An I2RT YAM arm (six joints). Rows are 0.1 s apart.
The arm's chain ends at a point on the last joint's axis. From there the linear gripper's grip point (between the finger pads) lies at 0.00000 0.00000 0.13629 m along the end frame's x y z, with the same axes.
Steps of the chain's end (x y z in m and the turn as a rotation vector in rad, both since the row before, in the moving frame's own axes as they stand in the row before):
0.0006 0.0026 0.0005 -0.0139 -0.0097 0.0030
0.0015 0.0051 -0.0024 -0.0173 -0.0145 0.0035
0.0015 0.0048 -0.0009 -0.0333 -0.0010 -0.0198
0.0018 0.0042 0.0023 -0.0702 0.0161 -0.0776
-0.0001 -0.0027 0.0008 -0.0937 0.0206 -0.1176
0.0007 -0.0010 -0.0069 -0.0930 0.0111 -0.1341
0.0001 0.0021 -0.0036 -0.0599 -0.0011 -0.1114
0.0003 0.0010 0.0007 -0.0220 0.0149 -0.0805
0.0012 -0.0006 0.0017 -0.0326 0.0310 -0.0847
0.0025 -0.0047 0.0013 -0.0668 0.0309 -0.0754
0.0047 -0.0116 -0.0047 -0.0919 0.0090 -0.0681
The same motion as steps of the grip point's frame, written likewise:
-0.0007 0.0045 0.0005 -0.0139 -0.0097 0.0030
-0.0005 0.0075 -0.0024 -0.0173 -0.0145 0.0035
0.0014 0.0093 -0.0010 -0.0333 -0.0010 -0.0198
0.0044 0.0137 0.0019 -0.0702 0.0161 -0.0776
0.0034 0.0099 0.0002 -0.0937 0.0206 -0.1176
0.0031 0.0115 -0.0075 -0.0930 0.0111 -0.1341
0.0004 0.0103 -0.0038 -0.0599 -0.0011 -0.1114
0.0024 0.0039 0.0007 -0.0220 0.0149 -0.0805
0.0056 0.0037 0.0016 -0.0326 0.0310 -0.0847
0.0070 0.0042 0.0009 -0.0668 0.0309 -0.0754
0.0063 0.0009 -0.0053 -0.0919 0.0090 -0.0681

